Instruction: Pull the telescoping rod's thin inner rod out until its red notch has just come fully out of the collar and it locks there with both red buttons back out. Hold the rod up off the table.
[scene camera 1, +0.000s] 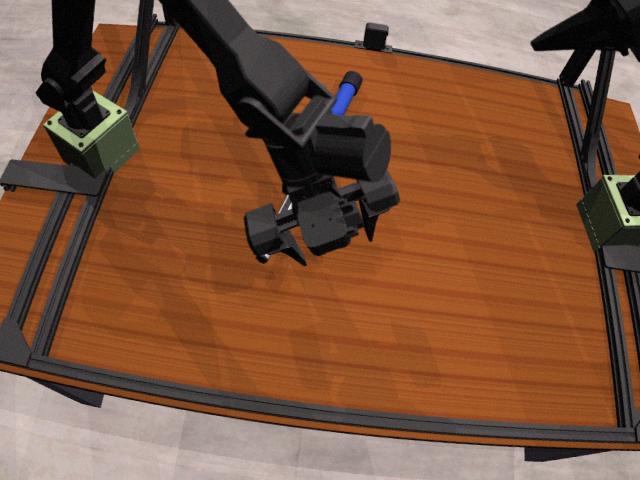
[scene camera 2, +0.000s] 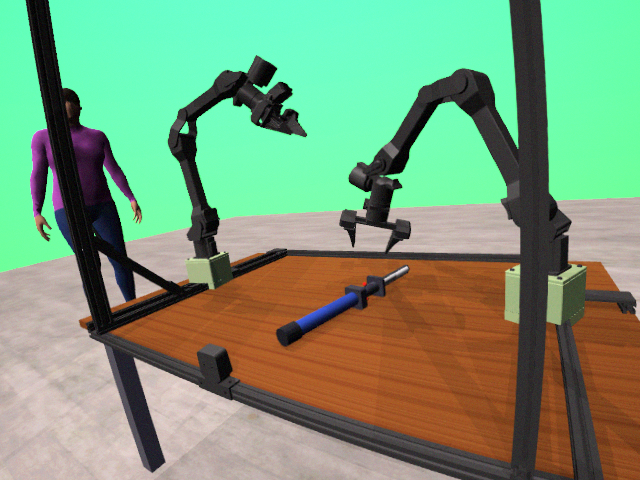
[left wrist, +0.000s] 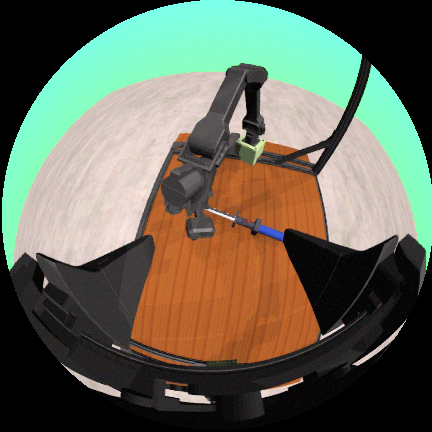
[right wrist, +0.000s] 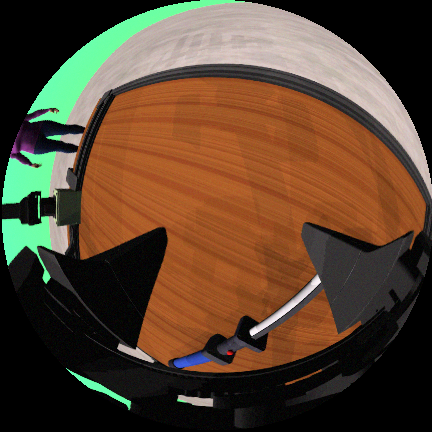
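Note:
The telescoping rod lies on the table. Its blue tube has a black end cap. The dark collar sits between two square flanges, and one red button shows on it. The silver inner rod sticks out; no red notch is visible on it. My right gripper is open and empty, pointing down above the inner rod's side. My left gripper is open and empty, high above the table.
The right arm covers much of the rod in scene camera 1. A black block stands on the table's edge rail. Dark frame posts rise at the table's sides. A person stands behind the left arm's side.

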